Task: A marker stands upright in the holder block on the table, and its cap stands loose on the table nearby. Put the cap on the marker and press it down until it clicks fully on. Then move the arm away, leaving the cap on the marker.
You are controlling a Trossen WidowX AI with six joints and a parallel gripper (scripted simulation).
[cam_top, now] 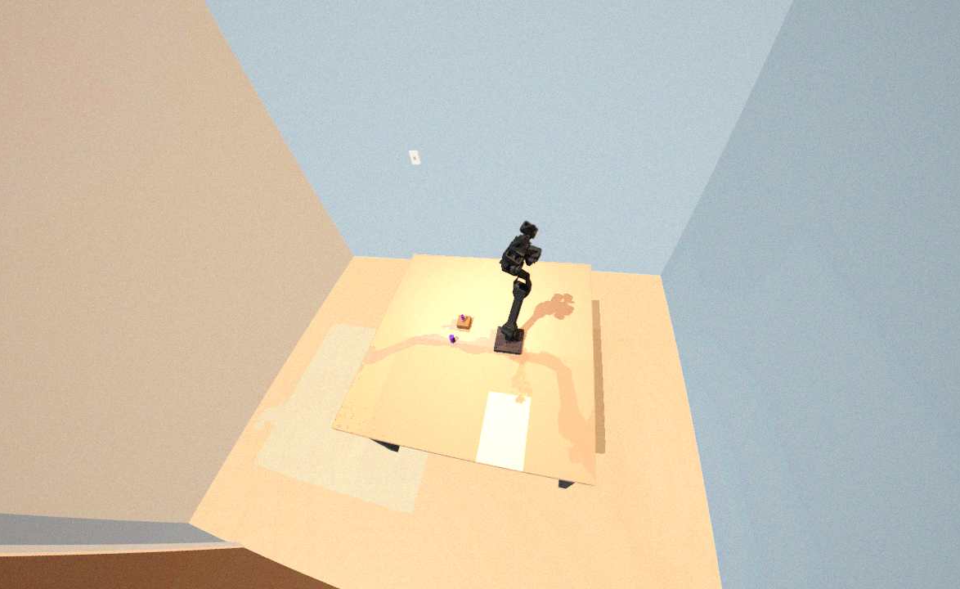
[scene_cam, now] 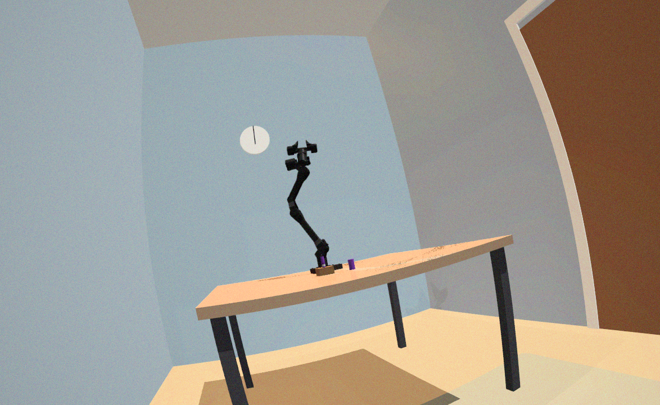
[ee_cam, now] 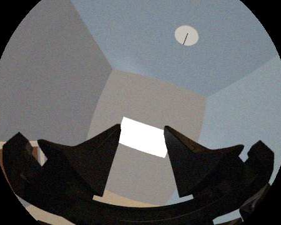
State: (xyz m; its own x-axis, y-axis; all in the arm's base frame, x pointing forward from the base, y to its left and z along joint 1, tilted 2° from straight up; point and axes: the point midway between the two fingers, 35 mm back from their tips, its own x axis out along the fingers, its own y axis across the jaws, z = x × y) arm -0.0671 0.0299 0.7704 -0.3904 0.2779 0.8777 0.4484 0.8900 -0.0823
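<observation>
Right now my gripper tip is 44 cm short of the purple cap, 7 cm to the left of it and 80 cm above it. The rest, counted from my gripper tip: holder block: 38 cm ahead, 19 cm to the right, 81 cm below; marker: 38 cm ahead, 19 cm to the right, 75 cm below.
</observation>
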